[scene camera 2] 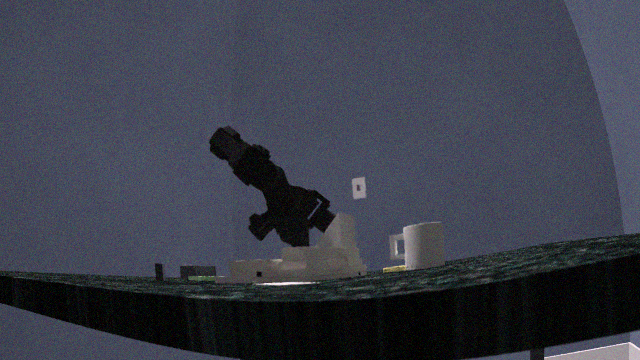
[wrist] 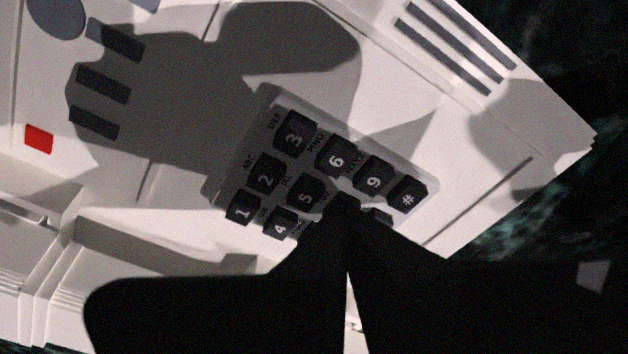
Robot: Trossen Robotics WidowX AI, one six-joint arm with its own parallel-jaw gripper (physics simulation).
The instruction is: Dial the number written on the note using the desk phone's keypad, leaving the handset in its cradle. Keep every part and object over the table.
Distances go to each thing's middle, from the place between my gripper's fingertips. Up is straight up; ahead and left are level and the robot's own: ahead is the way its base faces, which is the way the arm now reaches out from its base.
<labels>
The 3 key (wrist: 295, 134) lies 30 mm ahead of my hand and 20 mm to the right of it. Also, from my hand: desk phone (wrist: 124, 124): 60 mm ahead, 10 mm to the left, 10 mm below; then white mug (scene camera 2: 424, 245): 30 mm behind, 220 mm to the left, 20 mm above.
</labels>
